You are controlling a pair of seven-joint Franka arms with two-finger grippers.
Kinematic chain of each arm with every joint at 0, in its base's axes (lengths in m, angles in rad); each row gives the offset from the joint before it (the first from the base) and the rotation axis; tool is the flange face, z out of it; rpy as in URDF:
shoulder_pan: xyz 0 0 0.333 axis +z
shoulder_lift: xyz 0 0 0 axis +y
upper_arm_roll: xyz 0 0 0.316 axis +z
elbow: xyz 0.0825 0 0 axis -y
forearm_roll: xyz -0.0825 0 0.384 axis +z
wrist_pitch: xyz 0 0 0 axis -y
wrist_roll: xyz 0.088 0 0 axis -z
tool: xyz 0 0 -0.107 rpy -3.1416 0 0
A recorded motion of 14 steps. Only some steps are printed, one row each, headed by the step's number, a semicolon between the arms.
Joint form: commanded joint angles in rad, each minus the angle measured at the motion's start. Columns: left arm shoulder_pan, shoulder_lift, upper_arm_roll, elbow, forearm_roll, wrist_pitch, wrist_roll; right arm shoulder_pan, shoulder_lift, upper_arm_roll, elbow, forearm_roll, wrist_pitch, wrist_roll.
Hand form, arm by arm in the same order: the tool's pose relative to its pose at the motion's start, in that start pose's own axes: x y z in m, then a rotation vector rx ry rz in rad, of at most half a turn. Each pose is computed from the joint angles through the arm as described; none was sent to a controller.
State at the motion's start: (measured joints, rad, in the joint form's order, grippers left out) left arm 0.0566 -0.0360 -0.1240 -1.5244 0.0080 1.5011 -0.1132; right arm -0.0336 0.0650 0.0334 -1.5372 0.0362 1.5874 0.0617
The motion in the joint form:
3: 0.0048 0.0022 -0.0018 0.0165 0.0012 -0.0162 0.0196; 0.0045 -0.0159 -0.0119 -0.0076 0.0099 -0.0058 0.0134
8: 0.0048 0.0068 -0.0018 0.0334 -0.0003 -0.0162 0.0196; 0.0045 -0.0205 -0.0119 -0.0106 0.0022 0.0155 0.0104
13: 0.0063 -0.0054 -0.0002 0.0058 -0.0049 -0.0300 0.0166; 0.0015 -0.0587 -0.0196 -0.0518 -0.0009 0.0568 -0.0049
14: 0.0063 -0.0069 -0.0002 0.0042 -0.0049 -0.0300 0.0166; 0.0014 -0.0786 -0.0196 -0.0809 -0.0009 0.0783 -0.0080
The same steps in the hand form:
3: -0.0009 -0.0020 -0.0050 0.0012 -0.0018 0.0164; -0.0051 0.0030 -0.0051 0.0091 0.0022 0.0206
8: 0.0004 -0.0019 -0.0104 -0.0021 0.0102 0.0164; -0.0042 0.0037 -0.0082 0.0027 0.0255 0.0174
13: -0.0047 -0.0031 -0.0029 -0.0022 -0.0192 0.0108; -0.0118 0.0101 -0.0140 0.0005 0.0644 0.0128
14: -0.0051 -0.0031 -0.0030 -0.0020 -0.0193 0.0108; -0.0161 0.0104 -0.0132 0.0007 0.0767 0.0101

